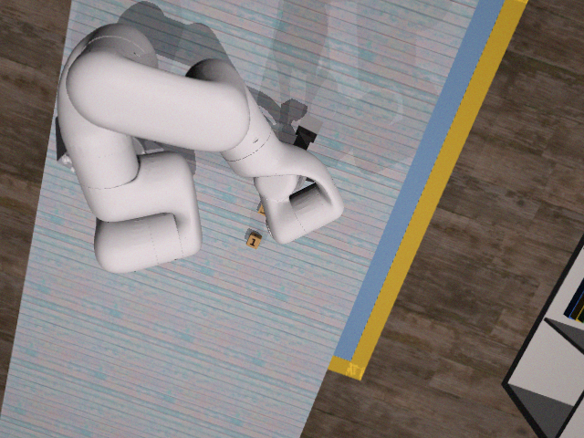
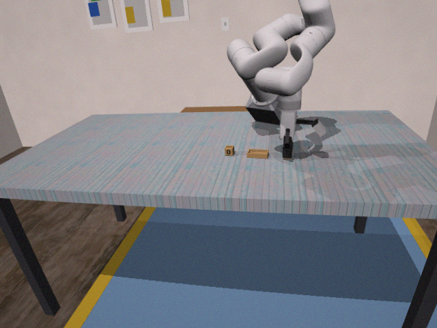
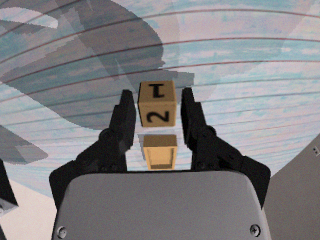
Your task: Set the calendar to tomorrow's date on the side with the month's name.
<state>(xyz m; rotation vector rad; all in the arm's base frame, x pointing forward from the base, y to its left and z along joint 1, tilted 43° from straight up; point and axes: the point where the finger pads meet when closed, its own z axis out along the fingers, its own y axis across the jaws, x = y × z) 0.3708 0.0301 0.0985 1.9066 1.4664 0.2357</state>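
Now: the wooden calendar tray 4 cm behind my hand, 10 cm to the right of it and 2 cm below it. Also, from my hand: wooden digit cube: 9 cm behind, 20 cm to the right, 1 cm below.
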